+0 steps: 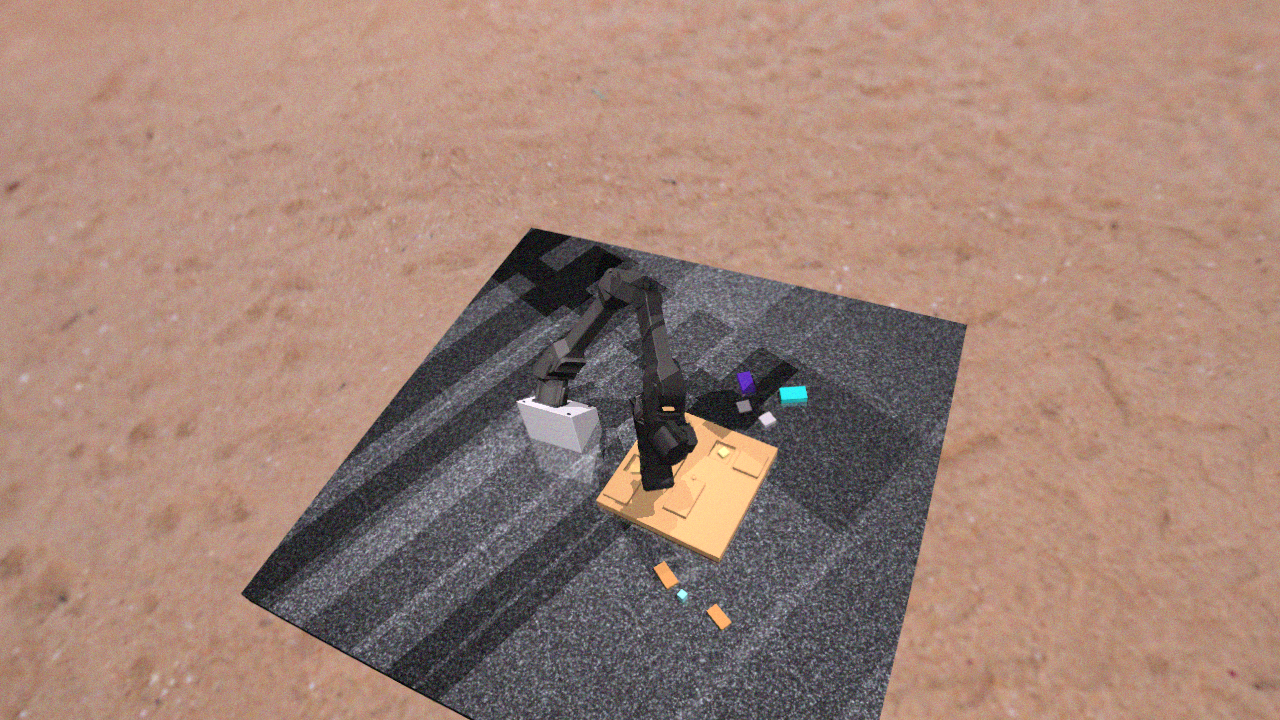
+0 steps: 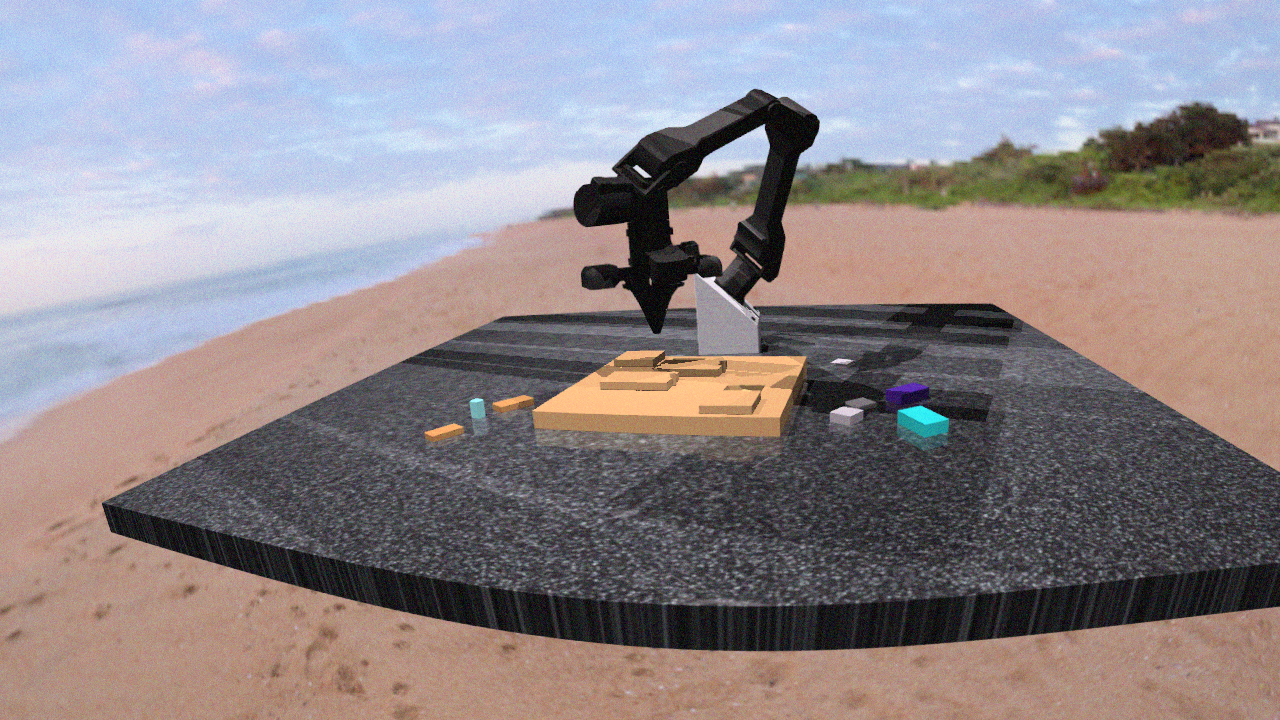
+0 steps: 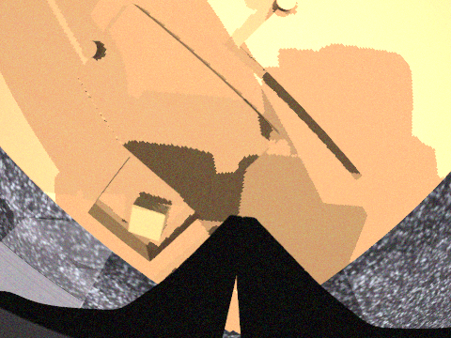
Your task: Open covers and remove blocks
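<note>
Now: the tan puzzle board 60 mm ahead of my gripper tip, 30 mm to the left of it and 60 mm below it. From my gripper tip the other things lie so: purple block: 100 mm ahead, 340 mm to the left, 70 mm below; small cyan block: 130 mm ahead, 220 mm to the right, 70 mm below.
</note>
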